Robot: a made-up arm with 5 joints.
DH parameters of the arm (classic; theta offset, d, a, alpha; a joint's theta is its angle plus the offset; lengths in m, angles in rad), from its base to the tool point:
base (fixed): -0.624 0 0.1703 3.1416
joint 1: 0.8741 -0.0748 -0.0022 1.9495
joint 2: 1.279 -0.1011 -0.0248 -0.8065
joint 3: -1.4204 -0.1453 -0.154 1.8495
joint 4: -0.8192 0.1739 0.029 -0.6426
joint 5: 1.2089 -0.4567 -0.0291 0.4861
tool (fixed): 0.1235 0.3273 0 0
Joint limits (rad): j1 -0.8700..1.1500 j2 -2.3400..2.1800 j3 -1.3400..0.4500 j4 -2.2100..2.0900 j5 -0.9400..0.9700
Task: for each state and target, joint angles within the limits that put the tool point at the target. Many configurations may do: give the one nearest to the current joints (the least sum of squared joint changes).
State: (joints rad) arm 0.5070 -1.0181 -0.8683 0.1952 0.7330
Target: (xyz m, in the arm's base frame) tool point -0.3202 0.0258 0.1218
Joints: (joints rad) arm 0.5005 -1.2805 -1.0759 -0.0067 0.2856
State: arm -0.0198 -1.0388 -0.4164 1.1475 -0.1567
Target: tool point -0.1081 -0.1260 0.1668
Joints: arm -0.3092 -1.0181 -0.5266 1.4394 0.2712
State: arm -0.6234 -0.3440 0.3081 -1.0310 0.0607
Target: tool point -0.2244 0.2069 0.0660
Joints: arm -0.0262 -0.6673 0.4500 -1.8099 -0.3308
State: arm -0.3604 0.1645 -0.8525 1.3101 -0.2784
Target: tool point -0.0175 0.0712 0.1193
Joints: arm 0.5737 -0.3753 -0.9931 2.0743 -0.0092
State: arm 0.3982 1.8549 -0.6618 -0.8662 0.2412
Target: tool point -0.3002 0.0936 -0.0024
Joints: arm 0.1124 2.0745 -0.8523 -1.6436 0.6168
